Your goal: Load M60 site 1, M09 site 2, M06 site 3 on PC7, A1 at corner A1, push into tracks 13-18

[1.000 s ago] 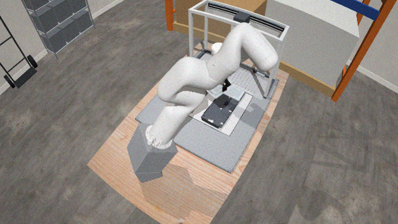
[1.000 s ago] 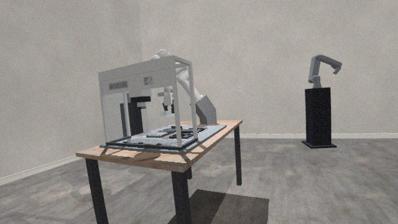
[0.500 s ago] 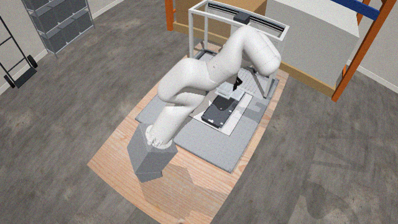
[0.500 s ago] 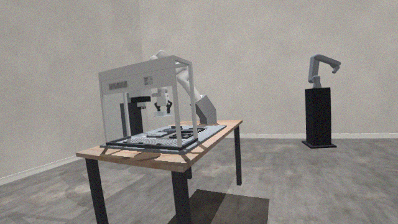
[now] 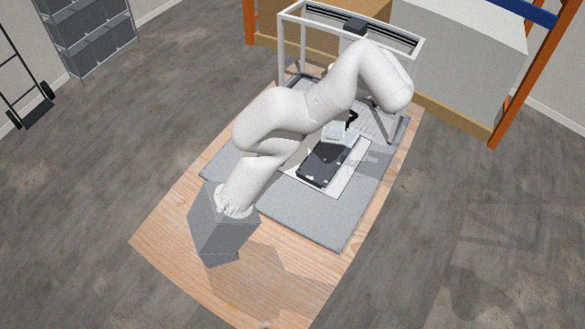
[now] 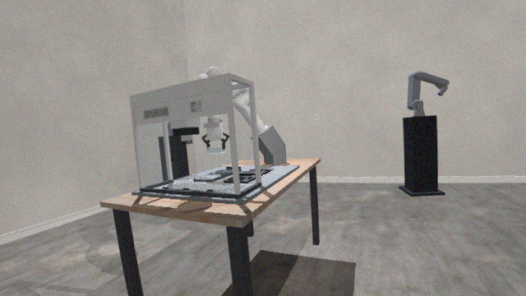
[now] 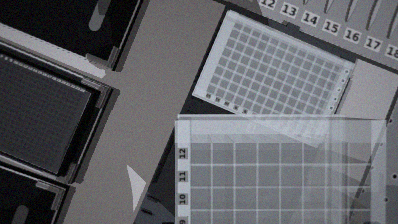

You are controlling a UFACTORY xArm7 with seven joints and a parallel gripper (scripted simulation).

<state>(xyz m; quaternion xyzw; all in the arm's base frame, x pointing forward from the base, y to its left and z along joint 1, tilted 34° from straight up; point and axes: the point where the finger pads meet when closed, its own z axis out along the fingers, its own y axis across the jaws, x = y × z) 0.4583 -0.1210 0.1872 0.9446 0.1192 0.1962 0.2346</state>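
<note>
My gripper is now 1 cm above the 96-well plate M06. Round my hand: dark plate carrier PC7: 1 cm behind, 15 cm below; clear plate: 10 cm ahead, 3 cm to the right, 15 cm below; white apron: 8 cm to the left, 17 cm below.
</note>
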